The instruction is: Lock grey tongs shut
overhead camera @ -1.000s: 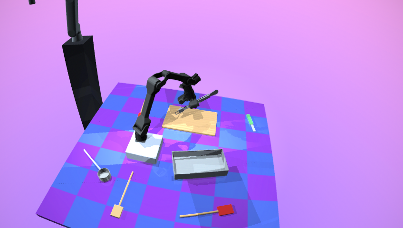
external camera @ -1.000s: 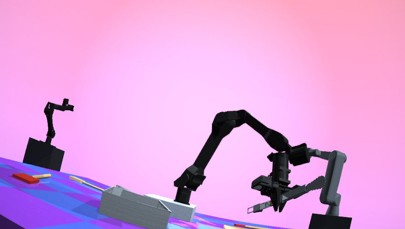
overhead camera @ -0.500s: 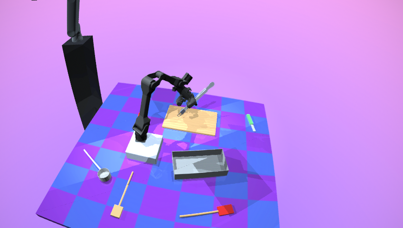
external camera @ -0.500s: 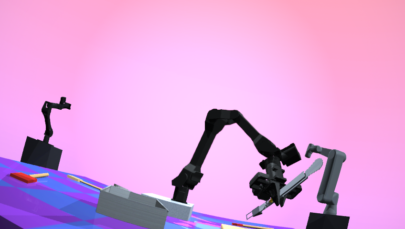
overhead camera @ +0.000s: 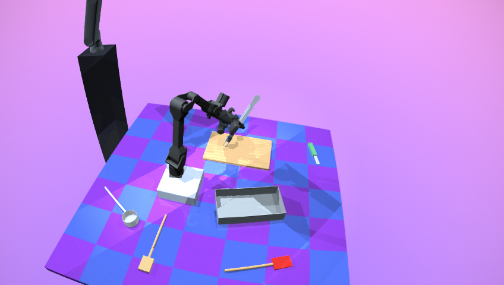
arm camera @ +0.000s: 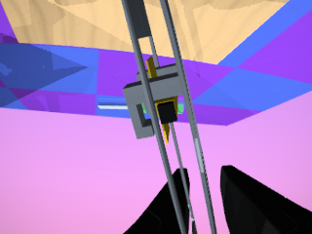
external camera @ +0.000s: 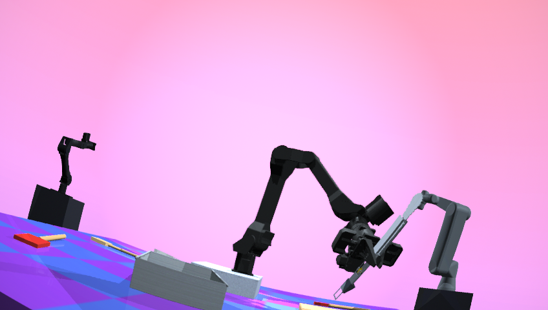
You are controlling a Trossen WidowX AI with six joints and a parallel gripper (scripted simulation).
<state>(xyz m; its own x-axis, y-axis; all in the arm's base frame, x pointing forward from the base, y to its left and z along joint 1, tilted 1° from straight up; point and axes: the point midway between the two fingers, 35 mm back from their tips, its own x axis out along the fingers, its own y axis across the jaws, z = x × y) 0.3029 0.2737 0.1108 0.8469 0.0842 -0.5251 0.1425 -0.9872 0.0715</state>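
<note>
The yellow lock piece lies 50 mm behind my gripper tip, 20 mm to the right of it and 10 mm below it. The rest, counted from my gripper tip: red spatula 730 mm to the right, 140 mm below, 80 mm ahead; then grey roasting tin 420 mm to the right, 120 mm below, 20 mm ahead; then wooden board 140 mm below, 20 mm to the right, 20 mm behind.
</note>
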